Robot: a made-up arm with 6 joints.
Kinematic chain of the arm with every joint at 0, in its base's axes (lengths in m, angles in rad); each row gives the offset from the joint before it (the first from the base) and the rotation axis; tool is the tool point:
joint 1: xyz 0 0 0.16 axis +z
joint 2: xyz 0 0 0 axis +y
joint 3: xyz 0 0 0.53 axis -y
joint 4: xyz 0 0 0 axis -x
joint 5: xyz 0.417 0 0 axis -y
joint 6: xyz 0 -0.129 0 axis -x
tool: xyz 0 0 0
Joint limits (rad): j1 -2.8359..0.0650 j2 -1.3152..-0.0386 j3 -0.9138..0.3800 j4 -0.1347..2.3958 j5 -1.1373..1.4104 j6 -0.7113..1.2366
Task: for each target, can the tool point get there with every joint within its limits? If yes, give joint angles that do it. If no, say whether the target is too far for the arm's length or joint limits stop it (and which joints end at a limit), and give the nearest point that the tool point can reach.
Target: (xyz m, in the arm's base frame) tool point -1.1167 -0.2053 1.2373
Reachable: no: too far | nearest point -0.6268 -0.0680 0.7617 | short by 0.696 m
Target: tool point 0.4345 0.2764 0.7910
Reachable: yes | joints -2.5937 -1.1937 0.1287 1.4961 -0.9423 0.5696
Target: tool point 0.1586 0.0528 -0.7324
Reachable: no: joint limits stop it (at a limit: joint 1, joint 2, joint 3, joint 4) | nearest point 0.2413 -0.1124 0.3584 | short by 1.106 m
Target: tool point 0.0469 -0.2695 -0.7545
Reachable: no: joint limits stop it (at a limit: joint 2, joint 3, joint 4) | nearest point 0.0456 -0.2622 0.3584 | short by 1.113 m
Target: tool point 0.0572 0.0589 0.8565
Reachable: yes | joints -0.3668 -0.6173 -0.2009 2.1961 0.5733 -0.0450
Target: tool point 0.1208 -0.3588 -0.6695
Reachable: no: joint limits stop it (at a limit: joint 2, joint 3, joint 4) | nearest point 0.0849 -0.2523 0.3584 | short by 1.034 m
